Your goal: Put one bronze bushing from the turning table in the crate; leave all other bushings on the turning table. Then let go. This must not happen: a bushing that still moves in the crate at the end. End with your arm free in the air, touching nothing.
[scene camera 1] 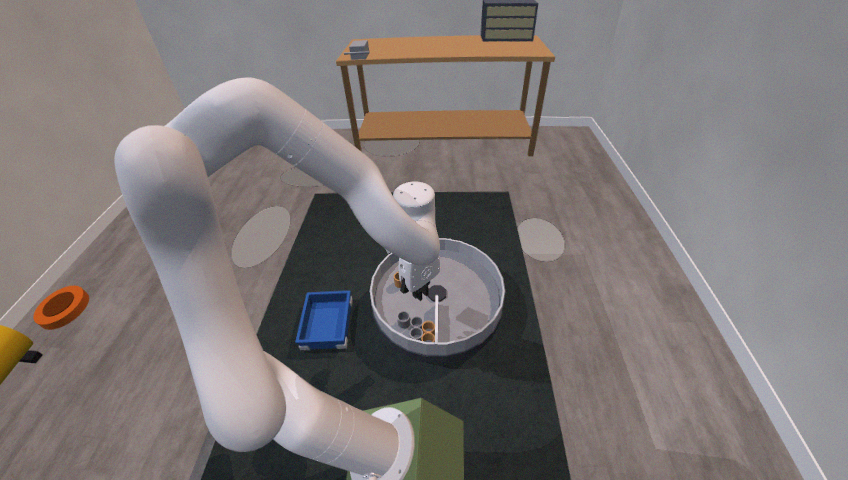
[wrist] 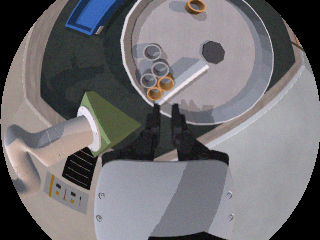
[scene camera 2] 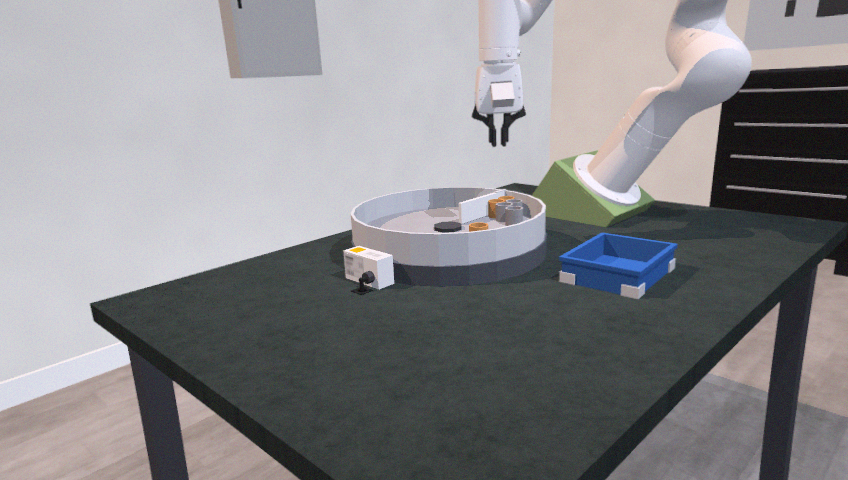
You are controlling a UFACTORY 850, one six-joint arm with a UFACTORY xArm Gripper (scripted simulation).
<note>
In view: my gripper [scene camera 2: 498,146], a blue crate [scene camera 2: 625,251] and a turning table [scene camera 1: 468,297].
My gripper is seen too in scene camera 1 [scene camera 1: 420,295] and in the wrist view [wrist: 165,112]. The blue crate is seen too in scene camera 1 [scene camera 1: 324,315]. The turning table shows as well in the wrist view [wrist: 229,44].
</note>
